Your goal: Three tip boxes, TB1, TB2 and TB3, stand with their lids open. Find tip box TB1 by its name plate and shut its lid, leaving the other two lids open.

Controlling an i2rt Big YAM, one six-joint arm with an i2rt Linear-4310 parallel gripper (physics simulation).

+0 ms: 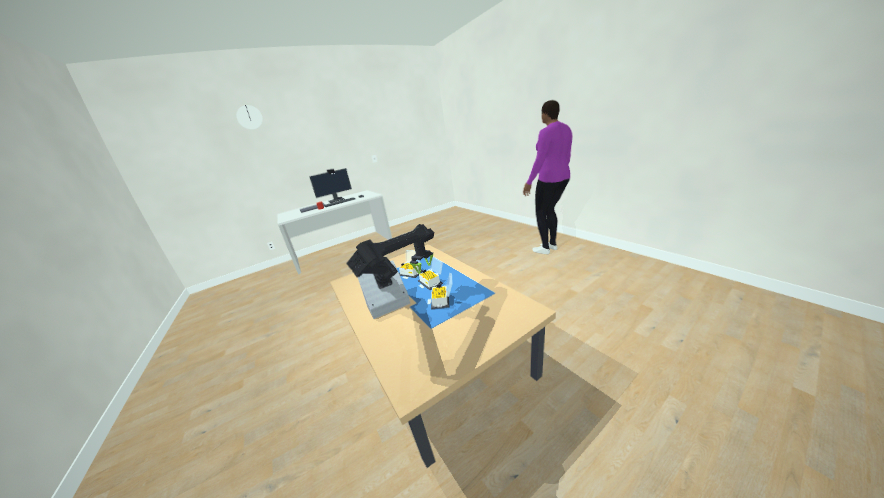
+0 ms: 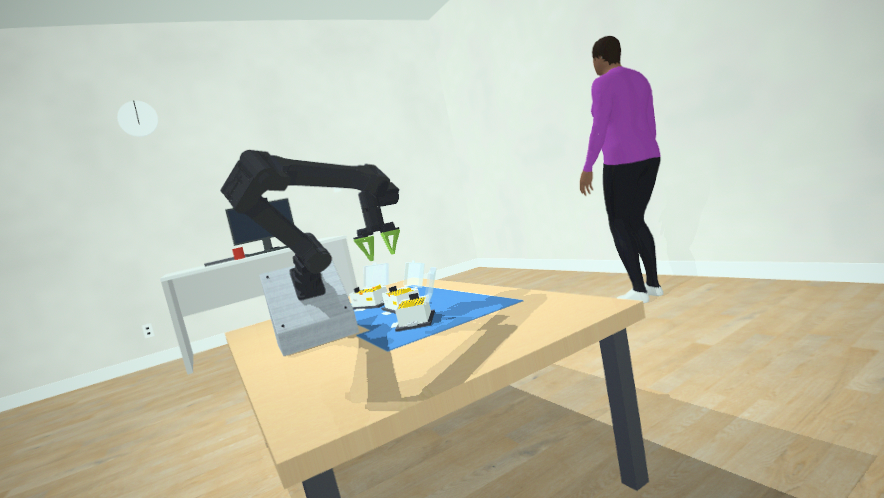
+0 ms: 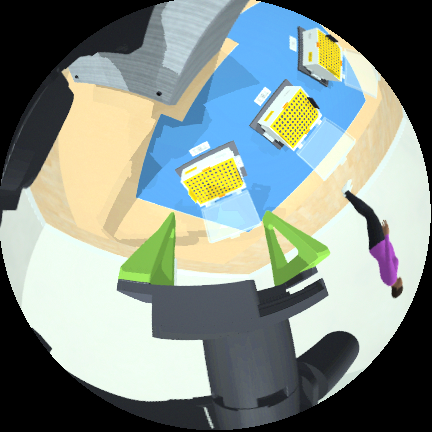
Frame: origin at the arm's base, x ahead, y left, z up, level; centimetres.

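Where they show: gripper, fingertip midpoint: [image 1: 424, 269] [image 2: 382, 257] [image 3: 222, 214]; arm's base, link origin: [image 1: 382, 277] [image 2: 307, 282].
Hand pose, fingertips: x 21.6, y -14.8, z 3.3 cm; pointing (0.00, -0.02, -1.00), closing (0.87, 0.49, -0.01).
Observation:
Things, the pixels of their top centre, and the offset from my fingertips. Level surfaces: height alone.
- front box, top centre: [image 3: 212, 180] [image 2: 407, 301] [image 1: 436, 291] dz -14.3, dx +3.4, dy -4.1 cm
- middle box, top centre: [image 3: 302, 120] [image 2: 398, 287] [image 1: 428, 272] dz -13.4, dx +8.6, dy +17.8 cm
- back box, top centre: [image 2: 365, 289] [image 1: 407, 266] dz -14.3, dx +2.0, dy +39.1 cm
- blue mat, surface height: dz -20.9 cm
- wooden table, surface height: dz -21.2 cm
Three white tip boxes with yellow racks stand in a row: the front box [image 1: 439, 301] [image 2: 413, 315] [image 3: 212, 182], the middle box [image 1: 429, 279] [image 2: 395, 301] [image 3: 296, 117] and the back box [image 1: 408, 270] [image 2: 366, 298] [image 3: 327, 52]. Their clear lids, front [image 2: 431, 281] [image 3: 232, 217], middle [image 2: 414, 272] [image 3: 327, 147] and back [image 2: 376, 275] [image 3: 361, 72], stand open. The name plates [image 3: 200, 148] [image 3: 262, 96] [image 3: 293, 44] are too blurred to read, so I cannot tell which box is TB1. My green-fingered gripper [image 1: 423, 268] [image 2: 379, 253] [image 3: 222, 214] is open and empty, above the boxes, apart from them.
The boxes stand on a blue mat [image 1: 473, 291] [image 2: 482, 301] [image 3: 177, 187] on a wooden table [image 1: 395, 371] [image 2: 309, 402]. The arm's grey base [image 1: 380, 300] [image 2: 315, 330] [image 3: 195, 40] is beside the mat, opposite the lids. A person [image 1: 554, 151] [image 2: 627, 117] [image 3: 384, 257] stands beyond the table.

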